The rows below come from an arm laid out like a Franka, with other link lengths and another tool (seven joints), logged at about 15 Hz.
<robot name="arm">
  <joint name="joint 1" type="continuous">
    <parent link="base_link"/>
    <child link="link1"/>
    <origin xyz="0 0 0.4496"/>
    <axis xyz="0 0 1"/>
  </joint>
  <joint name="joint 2" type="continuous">
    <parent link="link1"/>
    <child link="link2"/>
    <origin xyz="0 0 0" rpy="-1.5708 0 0"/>
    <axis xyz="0 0 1"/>
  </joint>
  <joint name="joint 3" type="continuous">
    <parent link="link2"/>
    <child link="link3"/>
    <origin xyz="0 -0.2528 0" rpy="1.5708 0 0"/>
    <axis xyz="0 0 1"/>
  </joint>
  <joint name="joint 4" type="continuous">
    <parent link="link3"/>
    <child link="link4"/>
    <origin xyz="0.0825 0 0" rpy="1.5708 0 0"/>
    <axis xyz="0 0 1"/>
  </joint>
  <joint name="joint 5" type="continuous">
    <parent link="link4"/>
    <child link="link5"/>
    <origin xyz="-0.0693 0.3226 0" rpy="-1.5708 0 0"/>
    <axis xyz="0 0 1"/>
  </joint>
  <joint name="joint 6" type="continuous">
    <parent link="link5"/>
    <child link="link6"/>
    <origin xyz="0 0 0" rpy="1.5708 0 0"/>
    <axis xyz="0 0 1"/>
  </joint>
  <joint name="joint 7" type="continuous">
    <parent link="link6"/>
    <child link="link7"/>
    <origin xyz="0.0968 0 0" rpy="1.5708 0 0"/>
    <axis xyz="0 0 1"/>
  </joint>
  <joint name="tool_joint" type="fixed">
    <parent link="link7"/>
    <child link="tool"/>
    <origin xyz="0.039 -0.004 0.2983" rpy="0.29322 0 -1.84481"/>
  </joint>
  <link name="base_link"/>
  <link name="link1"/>
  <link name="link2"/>
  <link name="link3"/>
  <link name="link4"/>
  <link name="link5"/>
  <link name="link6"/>
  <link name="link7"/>
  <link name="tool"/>
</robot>
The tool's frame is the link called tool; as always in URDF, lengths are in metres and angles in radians. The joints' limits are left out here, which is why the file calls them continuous.
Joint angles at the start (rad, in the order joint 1, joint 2, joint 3, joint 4, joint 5, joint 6, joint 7):
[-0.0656, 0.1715, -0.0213, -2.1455, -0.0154, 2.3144, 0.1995]
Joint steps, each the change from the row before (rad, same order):
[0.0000, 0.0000, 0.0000, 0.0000, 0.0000, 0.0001, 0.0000]
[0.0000, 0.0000, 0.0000, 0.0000, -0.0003, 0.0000, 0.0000]
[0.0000, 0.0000, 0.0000, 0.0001, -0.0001, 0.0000, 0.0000]
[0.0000, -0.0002, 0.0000, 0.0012, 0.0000, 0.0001, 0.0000]
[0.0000, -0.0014, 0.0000, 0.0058, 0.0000, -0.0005, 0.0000]
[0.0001, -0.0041, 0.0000, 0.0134, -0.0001, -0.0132, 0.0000]
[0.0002, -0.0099, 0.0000, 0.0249, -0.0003, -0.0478, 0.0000]
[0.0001, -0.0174, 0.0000, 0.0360, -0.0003, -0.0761, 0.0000]
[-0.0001, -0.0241, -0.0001, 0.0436, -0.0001, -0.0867, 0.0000]
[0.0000, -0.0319, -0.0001, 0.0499, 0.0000, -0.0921, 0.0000]
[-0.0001, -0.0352, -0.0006, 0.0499, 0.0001, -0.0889, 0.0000]
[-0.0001, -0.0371, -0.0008, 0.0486, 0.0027, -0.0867, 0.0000]
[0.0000, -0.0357, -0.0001, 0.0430, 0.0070, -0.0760, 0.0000]
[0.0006, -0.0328, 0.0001, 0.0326, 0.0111, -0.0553, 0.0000]
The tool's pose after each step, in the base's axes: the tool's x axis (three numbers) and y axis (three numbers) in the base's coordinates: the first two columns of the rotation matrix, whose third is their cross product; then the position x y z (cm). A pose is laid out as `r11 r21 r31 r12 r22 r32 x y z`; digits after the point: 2 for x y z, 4 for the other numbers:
0.0016 0.9999 -0.0147 0.9562 -0.0058 -0.2925 54.09 -5.36 21.80
0.0014 0.9999 -0.0149 0.9562 -0.0057 -0.2925 54.09 -5.36 21.80
0.0013 0.9999 -0.0150 0.9563 -0.0057 -0.2924 54.09 -5.36 21.80
0.0014 0.9999 -0.0151 0.9567 -0.0057 -0.2910 54.16 -5.37 21.86
0.0014 0.9999 -0.0157 0.9586 -0.0058 -0.2846 54.44 -5.39 22.18
0.0015 0.9999 -0.0162 0.9598 -0.0060 -0.2805 54.76 -5.42 22.79
0.0016 0.9999 -0.0156 0.9561 -0.0061 -0.2930 54.68 -5.42 23.74
0.0021 0.9999 -0.0143 0.9492 -0.0064 -0.3146 54.34 -5.42 25.24
0.0032 0.9999 -0.0131 0.9431 -0.0074 -0.3325 54.03 -5.43 27.35
0.0046 0.9999 -0.0123 0.9396 -0.0086 -0.3422 53.76 -5.44 30.13
0.0067 0.9999 -0.0118 0.9383 -0.0104 -0.3457 53.40 -5.47 33.17
0.0098 0.9999 -0.0089 0.9380 -0.0123 -0.3464 52.85 -5.42 36.28
0.0125 0.9999 -0.0018 0.9391 -0.0124 -0.3434 52.20 -5.19 39.19
0.0140 0.9999 0.0091 0.9428 -0.0102 -0.3331 51.67 -4.80 41.70

